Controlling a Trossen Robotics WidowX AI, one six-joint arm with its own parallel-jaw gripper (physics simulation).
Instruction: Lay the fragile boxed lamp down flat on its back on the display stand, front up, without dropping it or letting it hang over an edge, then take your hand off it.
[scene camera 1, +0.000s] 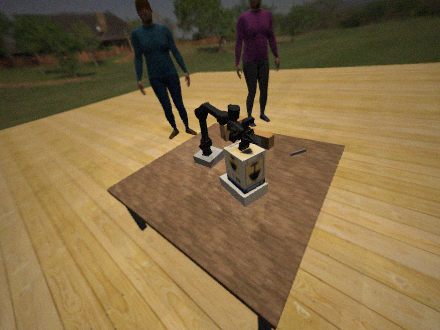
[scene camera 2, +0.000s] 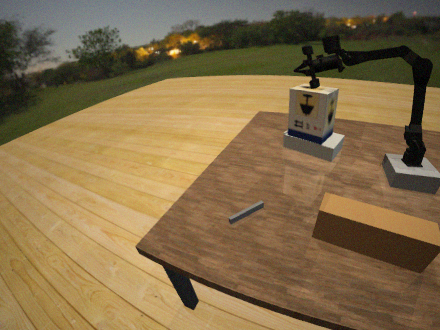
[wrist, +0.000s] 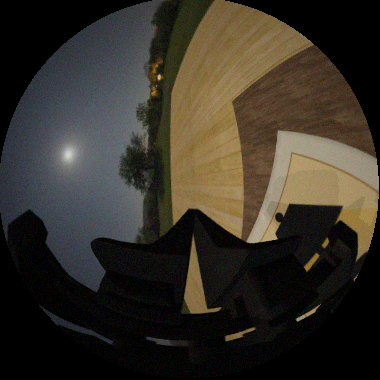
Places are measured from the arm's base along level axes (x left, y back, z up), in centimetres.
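Pixels of known places: gripper, fingertip midpoint: (scene camera 1: 257, 143) (scene camera 2: 294, 71) (wrist: 192, 213); arm's base at its link origin: (scene camera 1: 207, 153) (scene camera 2: 411, 163).
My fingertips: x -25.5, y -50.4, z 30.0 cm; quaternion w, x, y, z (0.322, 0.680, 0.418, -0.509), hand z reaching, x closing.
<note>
For each thing: its top centre in the pictures, then the offset to it from my fingertips. Level surfaces: height alone.
- brown table at its surface level: dz -36.5 cm
- brown cardboard block at its top centre: (scene camera 2: 378, 216) (scene camera 1: 256, 131) dy +22.1, dx +62.5, dz -25.6 cm
- small grey bar at its top centre: (scene camera 2: 246, 209) (scene camera 1: 298, 150) dy -13.7, dx +55.4, dz -34.4 cm
The boxed lamp (scene camera 1: 246, 168) (scene camera 2: 310, 112) (wrist: 319, 184) is a white and cream box with a dark lamp picture and a blue bottom band. It stands upright on the white display stand (scene camera 1: 243, 196) (scene camera 2: 313, 148) on the brown table (scene camera 1: 202, 222) (scene camera 2: 268, 255). My gripper (scene camera 1: 245, 145) (scene camera 2: 296, 70) (wrist: 192, 213) is shut and empty. It lies rolled on its side right over the box's top face, with its lower part touching or almost touching the top. The fingertips point out past the box's edge.
A brown cardboard block (scene camera 1: 266, 139) (scene camera 2: 349, 222) lies behind the arm. A small grey bar (scene camera 1: 298, 151) (scene camera 2: 245, 211) lies on the table. The arm's white base (scene camera 1: 208, 158) stands beside the stand. Two people (scene camera 1: 156, 65) (scene camera 1: 256, 49) stand on the deck beyond the table.
</note>
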